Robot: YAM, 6 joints.
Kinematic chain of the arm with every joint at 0, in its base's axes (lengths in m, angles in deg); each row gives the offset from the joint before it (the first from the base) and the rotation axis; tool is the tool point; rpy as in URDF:
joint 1: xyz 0 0 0.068 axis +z
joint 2: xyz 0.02 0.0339 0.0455 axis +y
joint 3: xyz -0.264 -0.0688 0 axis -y
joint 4: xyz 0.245 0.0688 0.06 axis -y
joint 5: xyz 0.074 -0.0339 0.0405 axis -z
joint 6: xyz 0.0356 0 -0.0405 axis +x
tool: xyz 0 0 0 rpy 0 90 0
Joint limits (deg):
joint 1: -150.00..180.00
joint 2: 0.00..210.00
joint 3: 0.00..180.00
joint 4: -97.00..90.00
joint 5: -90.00..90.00
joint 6: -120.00..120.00
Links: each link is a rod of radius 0.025 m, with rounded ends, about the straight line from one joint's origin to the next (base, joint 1, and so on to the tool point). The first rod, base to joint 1, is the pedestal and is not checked.
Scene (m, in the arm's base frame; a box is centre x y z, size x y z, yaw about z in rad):
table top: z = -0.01
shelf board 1: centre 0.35 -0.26 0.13 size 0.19 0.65 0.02 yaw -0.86
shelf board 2: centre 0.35 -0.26 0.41 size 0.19 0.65 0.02 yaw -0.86
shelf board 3: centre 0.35 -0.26 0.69 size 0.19 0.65 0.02 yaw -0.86
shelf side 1: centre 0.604 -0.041 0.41 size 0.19 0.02 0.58 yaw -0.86
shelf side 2: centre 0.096 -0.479 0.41 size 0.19 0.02 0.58 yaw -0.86
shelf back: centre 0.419 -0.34 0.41 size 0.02 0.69 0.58 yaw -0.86
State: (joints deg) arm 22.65 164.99 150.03 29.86 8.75 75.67
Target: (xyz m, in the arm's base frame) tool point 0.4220 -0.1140 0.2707
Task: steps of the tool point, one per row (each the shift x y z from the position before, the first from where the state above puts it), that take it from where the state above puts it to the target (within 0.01 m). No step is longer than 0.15 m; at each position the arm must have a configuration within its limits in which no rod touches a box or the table.
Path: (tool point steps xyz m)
1: -0.0146 0.0010 0.0019
2: -0.0259 -0.0041 -0.0014
3: -0.0366 -0.0097 -0.0049
4: -0.0460 -0.0150 -0.0086
5: 0.0146 -0.1154 0.0294
6: -0.0147 -0.1108 0.0264
7: -0.0408 -0.0987 0.0232

